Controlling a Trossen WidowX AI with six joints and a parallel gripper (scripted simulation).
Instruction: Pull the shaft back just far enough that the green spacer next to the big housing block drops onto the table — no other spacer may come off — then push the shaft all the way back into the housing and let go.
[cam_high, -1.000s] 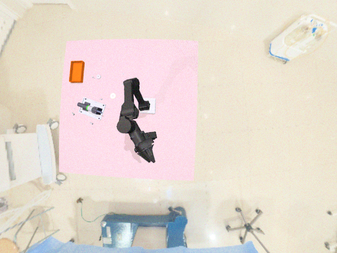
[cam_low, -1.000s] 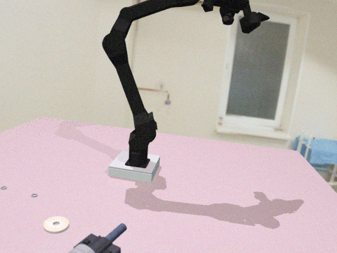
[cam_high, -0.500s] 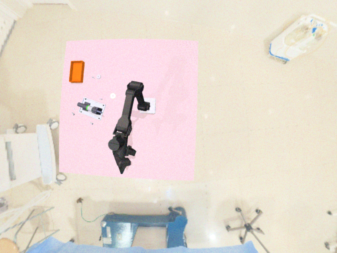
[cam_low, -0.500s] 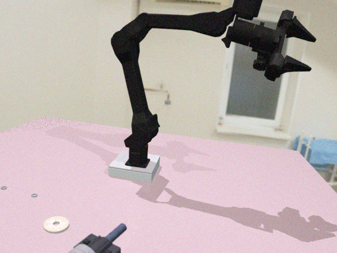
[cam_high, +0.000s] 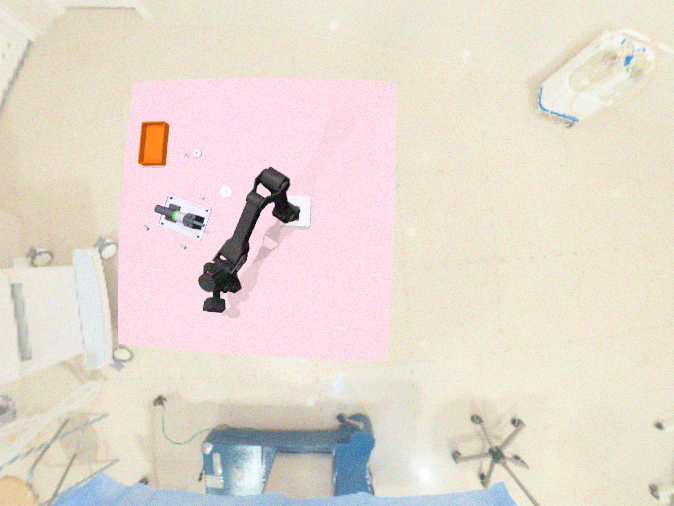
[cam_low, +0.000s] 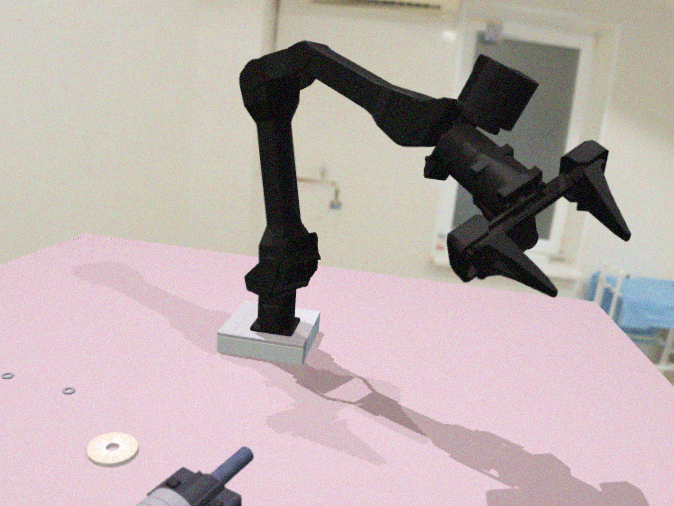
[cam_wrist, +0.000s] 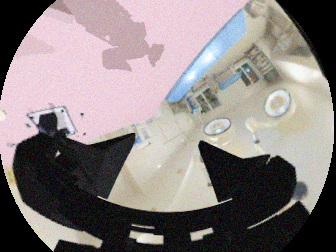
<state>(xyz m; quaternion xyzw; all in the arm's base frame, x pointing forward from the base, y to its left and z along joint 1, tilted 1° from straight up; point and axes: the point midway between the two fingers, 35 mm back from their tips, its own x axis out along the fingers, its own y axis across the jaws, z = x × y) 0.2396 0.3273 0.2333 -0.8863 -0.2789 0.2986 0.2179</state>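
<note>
Right now my gripper tip is 170 mm short of the shaft, 300 mm to the left of it and 170 mm above it. Also, from my gripper tip: orange bin: 420 mm ahead, 670 mm to the right, 240 mm below; green spacer: 230 mm ahead, 320 mm to the right, 170 mm below.
</note>
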